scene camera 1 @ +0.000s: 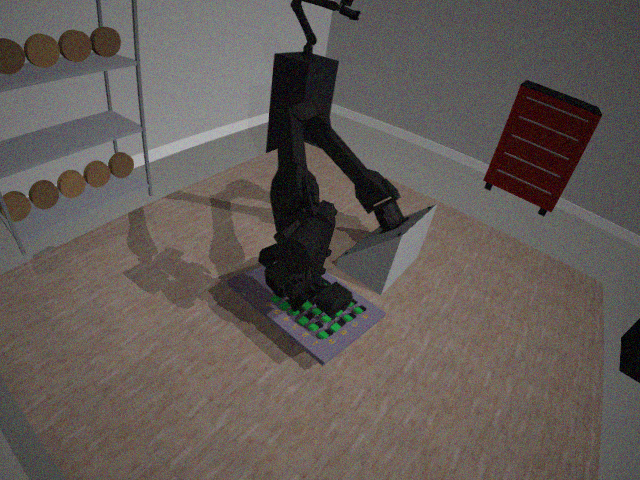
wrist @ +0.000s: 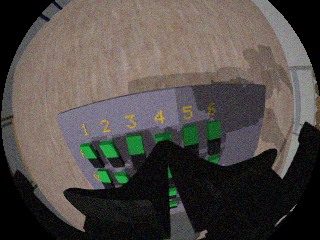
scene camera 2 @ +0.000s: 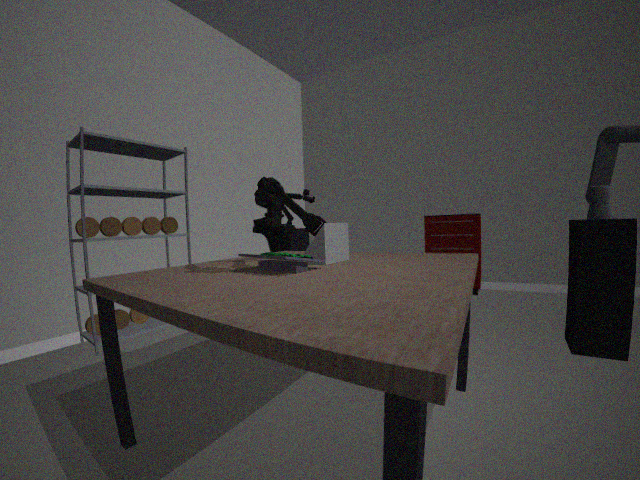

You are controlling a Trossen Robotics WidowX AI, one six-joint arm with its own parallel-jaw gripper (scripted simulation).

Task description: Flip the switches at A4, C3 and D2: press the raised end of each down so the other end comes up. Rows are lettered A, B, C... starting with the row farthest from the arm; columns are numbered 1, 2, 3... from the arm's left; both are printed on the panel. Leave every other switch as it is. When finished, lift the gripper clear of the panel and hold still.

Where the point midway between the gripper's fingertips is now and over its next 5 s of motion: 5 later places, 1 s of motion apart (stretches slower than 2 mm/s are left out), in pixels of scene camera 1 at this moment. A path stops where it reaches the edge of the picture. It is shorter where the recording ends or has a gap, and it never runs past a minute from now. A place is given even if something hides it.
My gripper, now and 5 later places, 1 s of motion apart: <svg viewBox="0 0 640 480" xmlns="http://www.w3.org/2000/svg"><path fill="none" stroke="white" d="M294 310L294 311L310 286L330 298L329 303L329 303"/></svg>
